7 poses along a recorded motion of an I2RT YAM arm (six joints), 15 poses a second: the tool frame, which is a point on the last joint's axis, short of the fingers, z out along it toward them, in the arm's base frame.
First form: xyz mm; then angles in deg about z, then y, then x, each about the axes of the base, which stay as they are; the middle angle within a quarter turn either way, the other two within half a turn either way.
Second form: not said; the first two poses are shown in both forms.
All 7 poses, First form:
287 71 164 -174.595 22.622 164.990
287 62 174 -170.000 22.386 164.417
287 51 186 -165.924 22.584 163.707
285 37 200 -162.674 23.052 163.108
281 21 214 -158.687 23.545 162.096
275 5 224 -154.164 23.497 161.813
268 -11 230 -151.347 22.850 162.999
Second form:
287 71 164 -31.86 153.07 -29.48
287 62 174 -33.11 152.96 -26.21
287 51 186 -34.00 152.40 -23.20
285 37 200 -34.33 151.70 -20.47
281 21 214 -35.20 150.73 -17.65
275 5 224 -35.68 150.61 -13.65
268 -11 230 -34.76 151.79 -9.56

